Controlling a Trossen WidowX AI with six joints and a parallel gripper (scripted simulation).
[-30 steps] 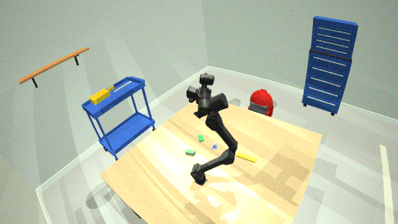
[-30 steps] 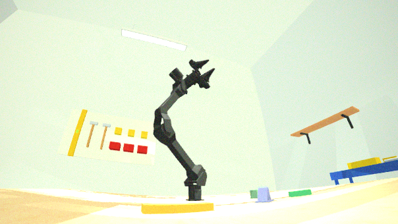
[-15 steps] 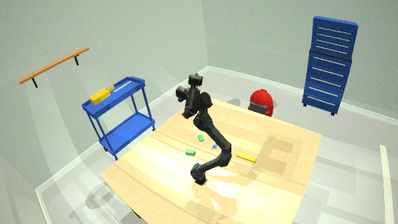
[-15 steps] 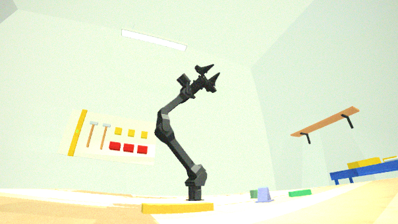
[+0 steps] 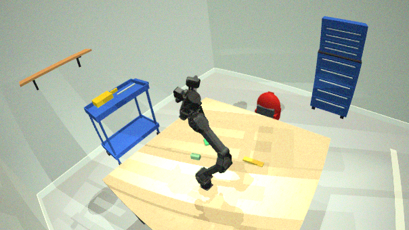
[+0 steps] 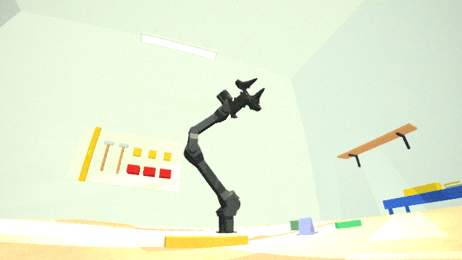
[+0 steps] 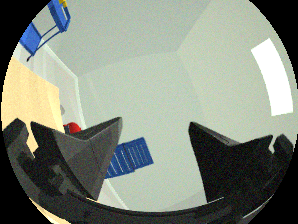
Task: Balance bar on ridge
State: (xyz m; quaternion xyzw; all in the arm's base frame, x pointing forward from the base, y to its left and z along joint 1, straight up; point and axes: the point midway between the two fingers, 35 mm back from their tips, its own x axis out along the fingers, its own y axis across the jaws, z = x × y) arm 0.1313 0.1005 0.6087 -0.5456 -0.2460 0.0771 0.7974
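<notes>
Right now my gripper tip is 160 mm short of the yellow bar, 270 mm to the left of it and 610 mm above it.
</notes>
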